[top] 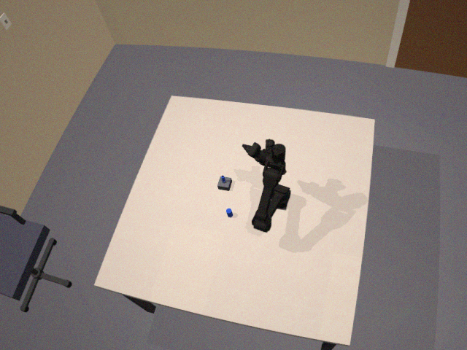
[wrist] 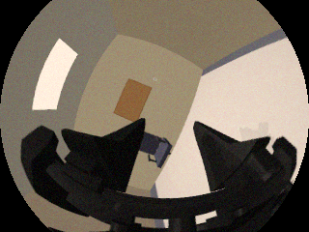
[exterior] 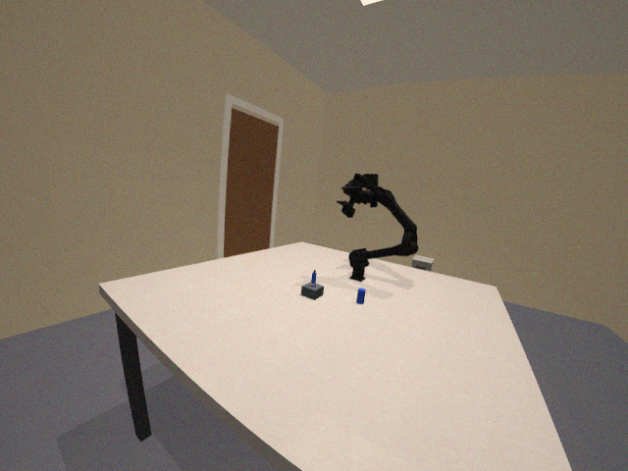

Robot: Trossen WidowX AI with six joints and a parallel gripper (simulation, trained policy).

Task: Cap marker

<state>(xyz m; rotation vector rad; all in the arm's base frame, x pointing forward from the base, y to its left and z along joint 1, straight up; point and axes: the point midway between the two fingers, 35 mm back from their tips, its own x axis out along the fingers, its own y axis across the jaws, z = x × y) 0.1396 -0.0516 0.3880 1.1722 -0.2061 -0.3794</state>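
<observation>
My gripper tip is 80 mm short of the blue cap, 180 mm to the right of it and 360 mm above it. Round my gripper tip: grey holder block (150 mm ahead, 10 mm to the left, 370 mm below).
</observation>
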